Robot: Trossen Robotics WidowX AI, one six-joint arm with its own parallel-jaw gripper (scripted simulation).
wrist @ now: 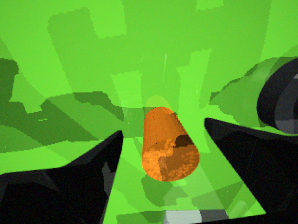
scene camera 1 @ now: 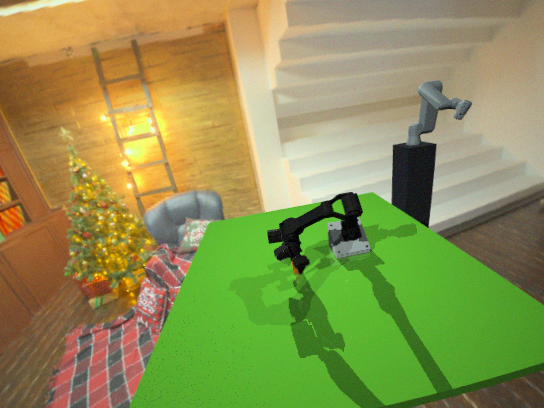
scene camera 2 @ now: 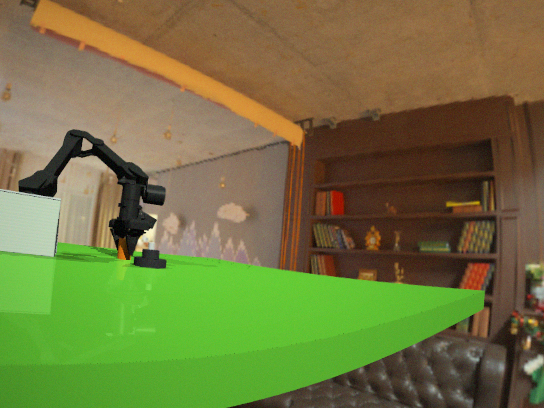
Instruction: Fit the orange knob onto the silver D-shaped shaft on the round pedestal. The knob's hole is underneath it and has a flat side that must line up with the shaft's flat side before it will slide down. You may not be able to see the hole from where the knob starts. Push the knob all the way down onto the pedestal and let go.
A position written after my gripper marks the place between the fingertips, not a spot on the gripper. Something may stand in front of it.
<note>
My gripper (scene camera 2: 124, 253) is open, holding nothing. I also see an orange knob (wrist: 168, 153).
My gripper shows as well in the wrist view (wrist: 162, 127).
</note>
